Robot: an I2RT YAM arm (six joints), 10 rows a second.
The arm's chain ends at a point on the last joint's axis. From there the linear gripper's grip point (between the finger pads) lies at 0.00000 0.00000 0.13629 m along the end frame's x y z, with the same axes.
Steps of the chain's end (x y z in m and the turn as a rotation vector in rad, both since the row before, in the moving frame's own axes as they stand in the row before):
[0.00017 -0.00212 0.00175 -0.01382 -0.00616 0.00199]
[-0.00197 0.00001 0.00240 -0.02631 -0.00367 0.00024]
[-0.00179 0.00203 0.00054 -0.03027 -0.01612 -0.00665]
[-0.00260 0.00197 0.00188 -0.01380 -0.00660 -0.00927]
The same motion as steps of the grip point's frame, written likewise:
[-0.00067 -0.00024 0.00173 -0.01382 -0.00616 0.00199]
[-0.00247 0.00360 0.00235 -0.02631 -0.00367 0.00024]
[-0.00397 0.00616 0.00046 -0.03027 -0.01612 -0.00665]
[-0.00349 0.00385 0.00186 -0.01380 -0.00660 -0.00927]

